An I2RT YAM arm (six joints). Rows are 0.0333 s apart.
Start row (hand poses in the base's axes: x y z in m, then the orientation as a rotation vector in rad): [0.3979 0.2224 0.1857 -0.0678 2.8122 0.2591]
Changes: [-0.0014 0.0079 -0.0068 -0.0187 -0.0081 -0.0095]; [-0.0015 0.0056 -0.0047 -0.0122 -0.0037 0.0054]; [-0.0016 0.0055 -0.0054 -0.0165 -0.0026 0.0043]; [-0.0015 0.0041 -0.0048 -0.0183 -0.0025 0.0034]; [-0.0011 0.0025 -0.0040 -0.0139 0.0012 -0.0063]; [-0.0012 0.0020 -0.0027 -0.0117 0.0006 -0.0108]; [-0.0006 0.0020 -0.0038 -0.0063 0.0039 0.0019]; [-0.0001 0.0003 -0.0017 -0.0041 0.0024 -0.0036]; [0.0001 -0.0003 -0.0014 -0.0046 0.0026 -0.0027]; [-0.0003 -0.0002 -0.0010 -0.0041 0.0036 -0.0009]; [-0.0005 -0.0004 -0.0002 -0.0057 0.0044 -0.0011]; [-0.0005 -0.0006 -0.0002 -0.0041 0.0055 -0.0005]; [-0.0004 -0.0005 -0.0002 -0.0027 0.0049 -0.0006]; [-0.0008 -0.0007 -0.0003 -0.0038 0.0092 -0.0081]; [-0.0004 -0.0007 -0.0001 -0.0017 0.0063 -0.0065]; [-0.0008 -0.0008 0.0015 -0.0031 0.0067 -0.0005]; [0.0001 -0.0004 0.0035 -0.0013 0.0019 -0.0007]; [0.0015 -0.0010 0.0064 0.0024 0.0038 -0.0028]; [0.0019 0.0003 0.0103 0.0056 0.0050 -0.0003]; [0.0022 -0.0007 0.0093 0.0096 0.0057 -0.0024]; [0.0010 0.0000 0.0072 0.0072 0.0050 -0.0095]
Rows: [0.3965 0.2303 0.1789 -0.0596 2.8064 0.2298]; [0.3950 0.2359 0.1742 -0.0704 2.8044 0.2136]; [0.3934 0.2414 0.1688 -0.0805 2.8039 0.1913]; [0.3919 0.2455 0.1640 -0.0897 2.8035 0.1663]; [0.3908 0.2480 0.1600 -0.0841 2.8061 0.1454]; [0.3896 0.2500 0.1573 -0.0717 2.8078 0.1265]; [0.3890 0.2520 0.1535 -0.0757 2.8122 0.1184]; [0.3889 0.2523 0.1518 -0.0715 2.8149 0.1120]; [0.3890 0.2520 0.1504 -0.0687 2.8178 0.1051]; [0.3887 0.2518 0.1494 -0.0682 2.8217 0.0993]; [0.3882 0.2514 0.1492 -0.0678 2.8265 0.0913]; [0.3877 0.2508 0.1490 -0.0679 2.8323 0.0857]; [0.3873 0.2503 0.1488 -0.0675 2.8374 0.0820]; [0.3865 0.2496 0.1485 -0.0566 2.8469 0.0754]; [0.3861 0.2489 0.1484 -0.0475 2.8533 0.0719]; [0.3853 0.2481 0.1499 -0.0473 2.8601 0.0677]; [0.3854 0.2477 0.1534 -0.0465 2.8621 0.0658]; [0.3869 0.2467 0.1598 -0.0419 2.8658 0.0688]; [0.3888 0.2470 0.1701 -0.0402 2.8705 0.0770]; [0.3910 0.2463 0.1794 -0.0347 2.8757 0.0906]; [0.3920 0.2463 0.1866 -0.0195 2.8802 0.0993]
